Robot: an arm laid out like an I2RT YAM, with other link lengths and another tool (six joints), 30 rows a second.
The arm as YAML. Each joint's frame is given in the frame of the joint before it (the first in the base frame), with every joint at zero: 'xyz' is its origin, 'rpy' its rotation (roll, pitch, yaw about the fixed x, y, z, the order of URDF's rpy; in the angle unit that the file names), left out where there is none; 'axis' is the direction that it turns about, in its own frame. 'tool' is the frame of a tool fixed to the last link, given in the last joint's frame.
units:
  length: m
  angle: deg
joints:
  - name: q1
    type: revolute
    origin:
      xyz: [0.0, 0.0, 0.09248]
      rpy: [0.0, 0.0, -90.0]
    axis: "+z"
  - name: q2
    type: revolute
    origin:
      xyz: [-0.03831, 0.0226, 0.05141]
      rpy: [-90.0, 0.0, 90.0]
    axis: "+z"
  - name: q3
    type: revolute
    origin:
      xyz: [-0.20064, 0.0, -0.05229]
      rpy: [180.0, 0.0, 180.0]
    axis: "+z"
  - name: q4
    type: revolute
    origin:
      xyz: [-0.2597, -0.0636, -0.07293]
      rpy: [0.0, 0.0, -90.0]
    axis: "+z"
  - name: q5
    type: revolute
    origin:
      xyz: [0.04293, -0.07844, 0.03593]
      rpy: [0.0, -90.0, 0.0]
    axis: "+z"
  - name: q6
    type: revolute
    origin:
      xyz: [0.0, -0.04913, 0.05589]
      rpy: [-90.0, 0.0, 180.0]
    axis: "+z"
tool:
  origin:
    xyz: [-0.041, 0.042, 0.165]
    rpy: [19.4, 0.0, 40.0]
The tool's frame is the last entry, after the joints.
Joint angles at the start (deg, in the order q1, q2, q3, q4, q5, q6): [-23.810 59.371 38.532 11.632 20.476 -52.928]
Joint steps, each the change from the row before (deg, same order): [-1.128 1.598 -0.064 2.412 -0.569 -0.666]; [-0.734 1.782 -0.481 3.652 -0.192 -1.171]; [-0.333 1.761 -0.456 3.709 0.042 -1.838]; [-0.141 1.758 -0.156 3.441 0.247 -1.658]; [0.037 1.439 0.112 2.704 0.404 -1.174]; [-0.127 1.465 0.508 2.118 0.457 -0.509]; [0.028 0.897 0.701 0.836 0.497 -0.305]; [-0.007 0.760 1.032 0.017 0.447 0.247]
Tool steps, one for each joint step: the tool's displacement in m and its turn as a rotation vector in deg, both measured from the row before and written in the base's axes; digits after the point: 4 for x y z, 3 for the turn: [0.0007 -0.0076 -0.0014 -0.698 -0.255 -0.470]; [0.0014 -0.0055 -0.0008 -1.387 -0.441 -0.395]; [0.0025 -0.0025 -0.0003 -1.931 -0.033 -0.184]; [0.0025 -0.0018 0.0011 -1.838 -0.173 -0.256]; [0.0020 -0.0010 0.0026 -1.437 -0.377 -0.302]; [0.0012 -0.0031 0.0033 -0.875 -0.664 -0.566]; [0.0011 -0.0019 0.0033 -0.499 -0.345 -0.463]; [0.0010 -0.0026 0.0036 0.033 -0.440 -0.457]
